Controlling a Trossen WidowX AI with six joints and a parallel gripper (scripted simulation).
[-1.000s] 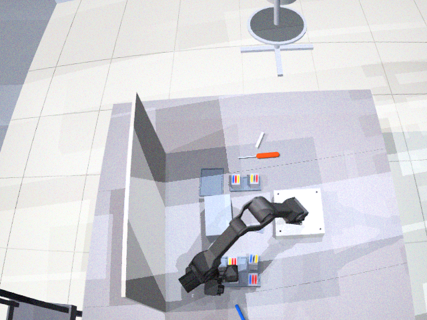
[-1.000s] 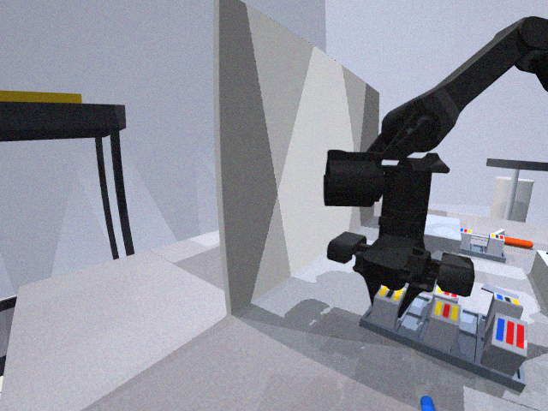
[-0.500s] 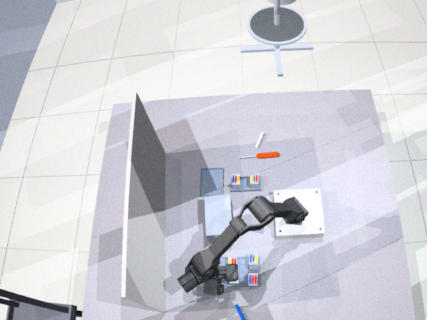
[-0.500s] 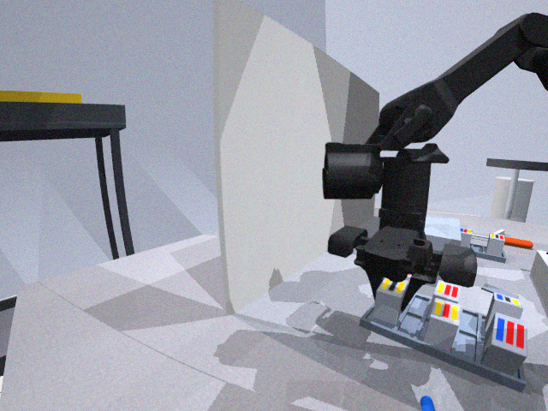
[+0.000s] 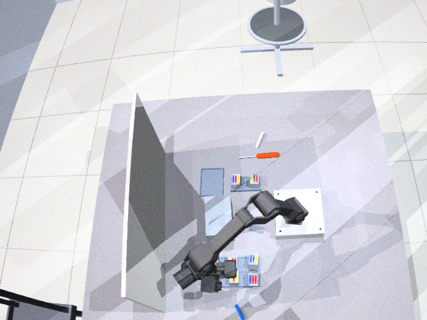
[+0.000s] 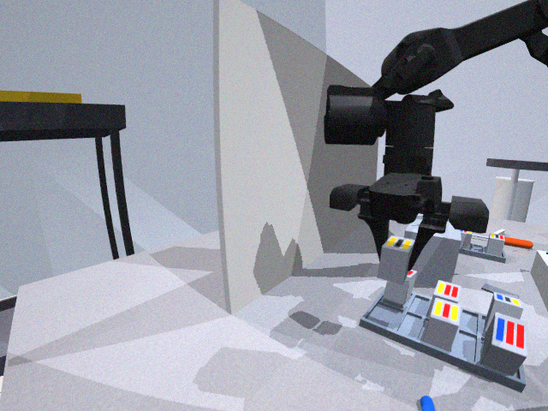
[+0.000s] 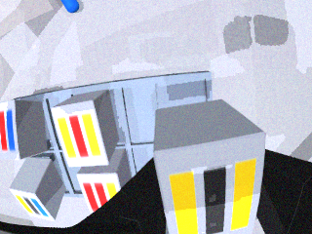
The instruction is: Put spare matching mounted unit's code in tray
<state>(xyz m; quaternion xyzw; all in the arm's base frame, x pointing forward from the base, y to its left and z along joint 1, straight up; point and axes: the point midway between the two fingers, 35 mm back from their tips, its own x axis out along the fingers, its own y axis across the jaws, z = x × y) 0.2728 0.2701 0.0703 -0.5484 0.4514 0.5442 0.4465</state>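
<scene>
Right now my gripper tip is 40 cm to the left of the light-blue tray, 9 cm above it and 8 cm short of it. Round my gripper tip: blue marker pen (15 cm to the left, 13 cm behind, 9 cm below); mounted unit (22 cm to the right, 4 cm below, 1 cm ahead); grey spare (2 cm above).
</scene>
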